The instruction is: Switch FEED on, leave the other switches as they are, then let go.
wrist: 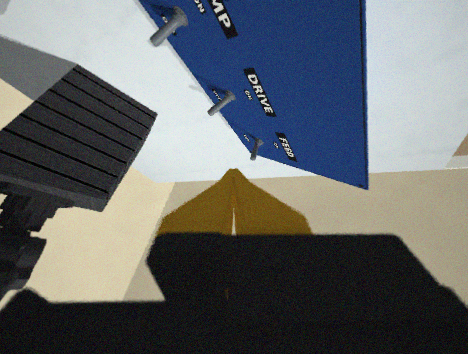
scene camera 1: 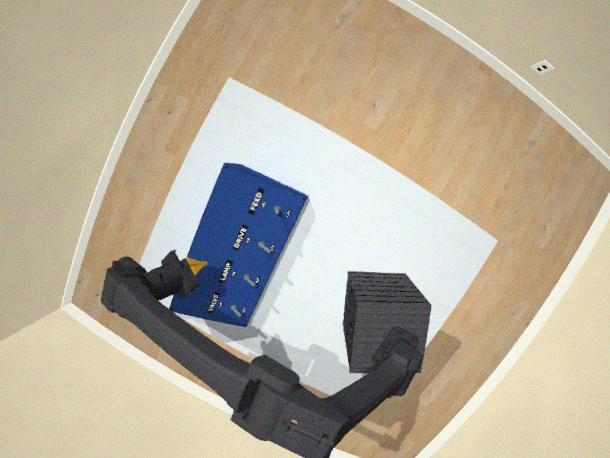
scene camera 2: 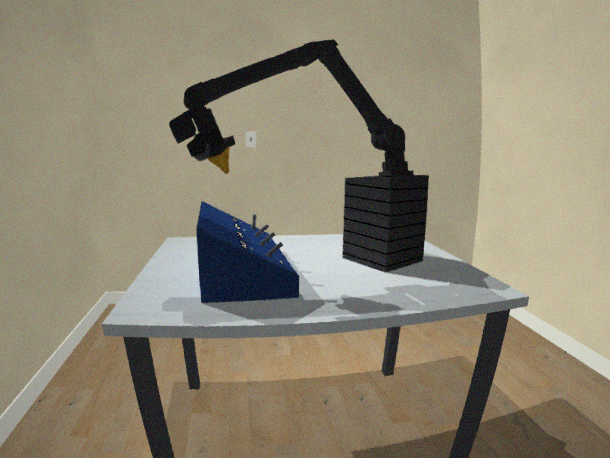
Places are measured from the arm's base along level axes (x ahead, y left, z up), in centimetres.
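Pixels of known places: gripper, between the fingertips: [wrist: 233, 176] [scene camera 1: 206, 263] [scene camera 2: 227, 173]; arm's base, origin of its link: [wrist: 39, 193] [scene camera 1: 394, 349] [scene camera 2: 395, 175].
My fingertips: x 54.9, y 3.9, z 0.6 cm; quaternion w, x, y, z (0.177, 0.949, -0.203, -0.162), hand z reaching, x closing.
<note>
Ahead of a thing's pixels: the offset from my fingertips to its middle. Level surfaces: height alone.
A blue sloped switch box @(dy +0.9, dx -2.3, dz -23.5 cm) [scene camera 1: 215, 220] [scene camera 2: 240, 280] [wrist: 325, 75] carries the switches. The FEED lever @(dy -17.7, dx -8.6, dz -18.0 cm) [scene camera 1: 278, 210] [scene camera 2: 254, 221] [wrist: 256, 149] stands near upright in scene camera 2, angled toward its ON side, unlike the others. The DRIVE lever @(dy -5.8, dx -10.9, dz -18.7 cm) [scene camera 1: 264, 246] [wrist: 221, 103], LAMP lever @(dy +6.1, dx -11.8, dz -18.7 cm) [scene camera 1: 249, 280] [wrist: 169, 27] and VALVE lever @(dy +18.1, dx -12.8, dz -18.7 cm) [scene camera 1: 235, 311] [scene camera 2: 275, 249] lean toward their OFF marks. My gripper [scene camera 1: 206, 263] [scene camera 2: 227, 172] [wrist: 233, 176] is shut and empty. It hangs well above the box's high side, apart from all levers.
The arm's dark ribbed pedestal [scene camera 1: 387, 320] [scene camera 2: 385, 225] [wrist: 80, 135] stands on the white table @(dz -30.1 cm) [scene camera 1: 330, 180] [scene camera 2: 450, 285], to the right of the box in scene camera 2. The arm's long link [scene camera 1: 185, 345] [scene camera 2: 255, 72] arches high between the pedestal and the box.
</note>
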